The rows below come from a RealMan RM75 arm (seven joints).
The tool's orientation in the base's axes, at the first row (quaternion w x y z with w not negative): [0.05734 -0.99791 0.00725 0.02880]
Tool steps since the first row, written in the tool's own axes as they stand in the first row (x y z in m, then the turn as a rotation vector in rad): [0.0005 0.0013 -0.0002 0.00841 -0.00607 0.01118]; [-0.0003 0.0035 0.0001 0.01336 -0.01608 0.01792]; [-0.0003 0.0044 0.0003 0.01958 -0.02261 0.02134]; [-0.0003 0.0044 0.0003 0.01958 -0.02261 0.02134]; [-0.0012 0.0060 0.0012 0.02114 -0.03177 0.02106]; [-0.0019 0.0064 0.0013 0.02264 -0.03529 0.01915]
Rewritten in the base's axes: [0.0005 -0.0013 0.0000 0.00787 0.00722 -0.01089]; [-0.0004 -0.0035 -0.0005 0.01261 0.01788 -0.01672]; [-0.0004 -0.0043 -0.0008 0.01874 0.02469 -0.01973]; [-0.0004 -0.0043 -0.0008 0.01874 0.02469 -0.01973]; [-0.0014 -0.0058 -0.0018 0.02047 0.03374 -0.01850]; [-0.0021 -0.0062 -0.0019 0.02214 0.03700 -0.01629]
